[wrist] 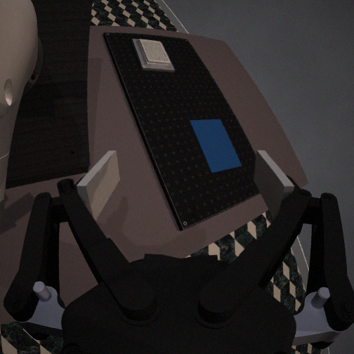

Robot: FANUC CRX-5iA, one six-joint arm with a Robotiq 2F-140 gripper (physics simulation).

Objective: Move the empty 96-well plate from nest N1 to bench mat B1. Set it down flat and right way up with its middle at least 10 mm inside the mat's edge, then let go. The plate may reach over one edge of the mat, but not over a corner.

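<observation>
The pale 96-well plate (pixel 155 51) sits flat in nest N1 (pixel 169 67), a light grey holder near the far end of the black board. Bench mat B1 (pixel 217 145) is the blue rectangle on the same board, nearer to the gripper and to the right. My gripper (pixel 186 164) is wide open, with nothing between its two flat pads. It hangs high above the bench, well apart from the plate and the mat. The single wells are too small to tell.
The black perforated board (pixel 150 107) lies on the brownish bench top (pixel 112 117). A pale arm part (pixel 15 55) stands at the left edge of view, beside a dark surface (pixel 60 100). Patterned floor (pixel 227 250) shows past the bench's near edge.
</observation>
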